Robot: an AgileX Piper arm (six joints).
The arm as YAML. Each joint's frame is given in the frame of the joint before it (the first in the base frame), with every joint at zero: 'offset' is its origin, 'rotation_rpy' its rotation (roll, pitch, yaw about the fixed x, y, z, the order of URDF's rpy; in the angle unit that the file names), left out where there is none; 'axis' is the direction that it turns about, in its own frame. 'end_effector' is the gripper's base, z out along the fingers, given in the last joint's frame.
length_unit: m
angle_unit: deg
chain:
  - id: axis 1
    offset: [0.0, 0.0, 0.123]
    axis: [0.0, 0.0, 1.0]
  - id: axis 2
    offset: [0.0, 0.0, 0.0]
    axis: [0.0, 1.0, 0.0]
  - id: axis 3
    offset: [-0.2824, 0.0, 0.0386]
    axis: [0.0, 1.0, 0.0]
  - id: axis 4
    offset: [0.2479, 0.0, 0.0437]
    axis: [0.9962, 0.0, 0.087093]
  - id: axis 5
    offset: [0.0, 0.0, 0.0]
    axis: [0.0, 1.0, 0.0]
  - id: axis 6
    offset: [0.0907, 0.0, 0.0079]
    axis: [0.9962, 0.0, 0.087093]
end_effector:
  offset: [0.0, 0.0, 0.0]
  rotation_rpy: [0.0, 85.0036, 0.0]
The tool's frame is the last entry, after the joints.
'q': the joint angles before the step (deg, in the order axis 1, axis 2, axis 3, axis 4, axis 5, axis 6). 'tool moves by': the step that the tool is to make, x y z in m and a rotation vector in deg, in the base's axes. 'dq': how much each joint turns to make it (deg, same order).
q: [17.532 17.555 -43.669 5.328 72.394 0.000]
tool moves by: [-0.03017 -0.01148 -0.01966 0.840 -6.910 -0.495]
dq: [-0.002 -11.194 4.008 -1.240 0.369 -0.309]
